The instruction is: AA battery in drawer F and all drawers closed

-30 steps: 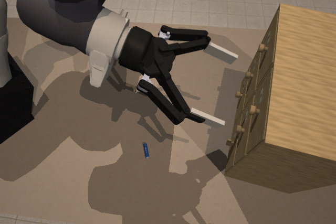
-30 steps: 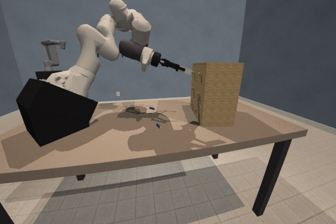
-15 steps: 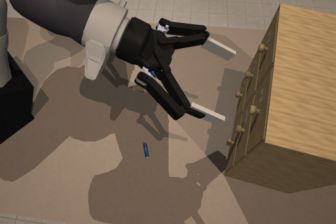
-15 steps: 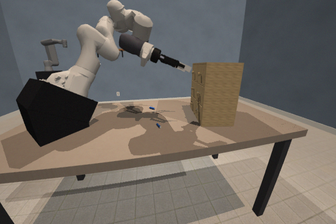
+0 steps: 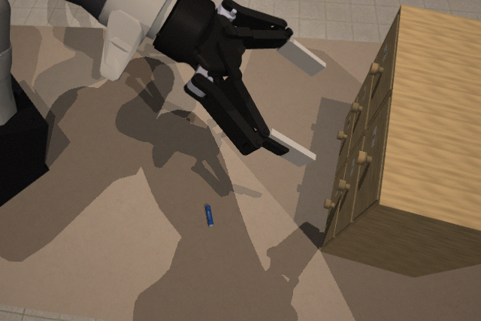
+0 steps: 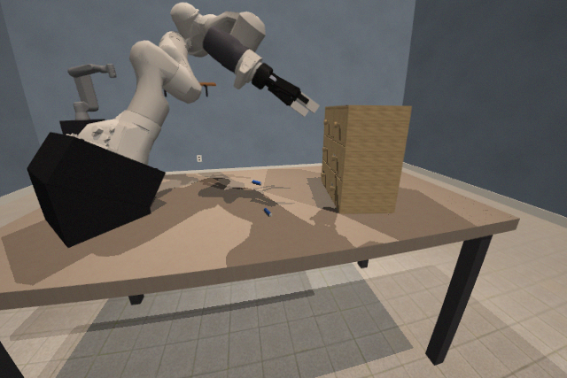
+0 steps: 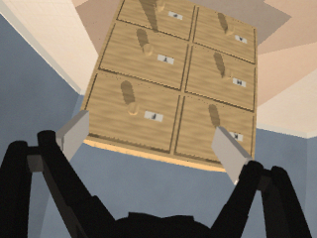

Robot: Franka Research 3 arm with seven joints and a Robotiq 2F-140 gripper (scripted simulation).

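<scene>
The drawer is 180 mm ahead of my hand, 30 mm to the right of it and 70 mm below it.
</scene>
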